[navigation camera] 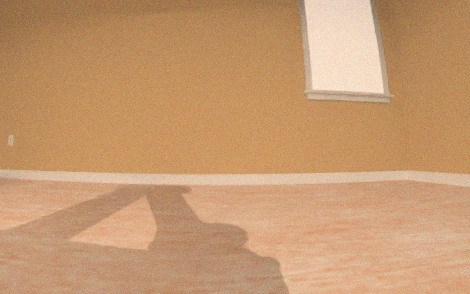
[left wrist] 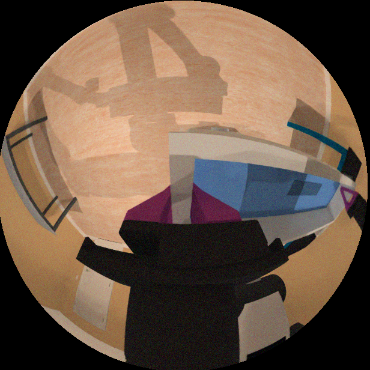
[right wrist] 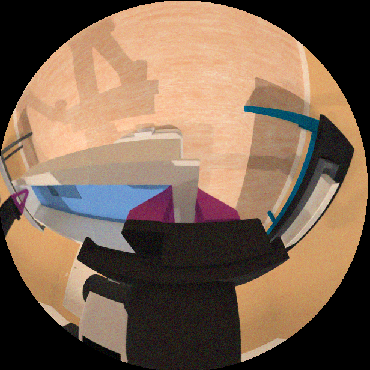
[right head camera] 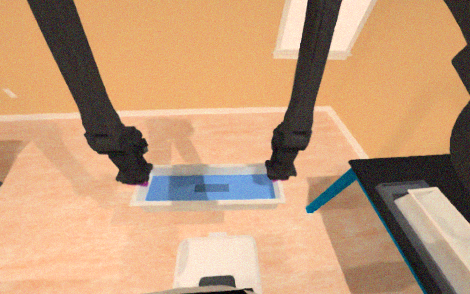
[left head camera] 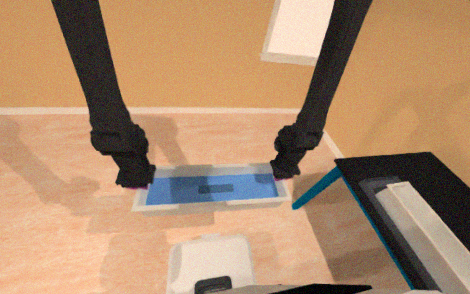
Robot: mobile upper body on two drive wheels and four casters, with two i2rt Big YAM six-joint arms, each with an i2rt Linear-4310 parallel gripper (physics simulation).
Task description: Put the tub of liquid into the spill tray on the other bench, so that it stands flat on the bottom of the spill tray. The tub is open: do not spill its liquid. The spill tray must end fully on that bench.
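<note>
The open white tub (left head camera: 180,208) (right head camera: 210,204) (left wrist: 220,145) (right wrist: 125,165) of blue liquid hangs above the floor between both arms and looks about level. My left gripper (left head camera: 144,184) (right head camera: 145,181) (left wrist: 182,186) is shut on the end wall at the tub's left. My right gripper (left head camera: 281,177) (right head camera: 274,178) (right wrist: 182,186) is shut on the opposite end wall. A black-topped bench (left head camera: 415,165) (right head camera: 400,167) with blue legs stands at the right, bearing a dark grey tray (left head camera: 370,185) (right head camera: 395,192) and a long white box. A spill tray on another bench cannot be made out.
Part of a grey bench (left wrist: 20,192) with dark legs shows at the far left in the left wrist view. The robot's white base (left head camera: 215,255) (right head camera: 217,255) is below the tub. A wall with a window (navigation camera: 345,50) lies ahead.
</note>
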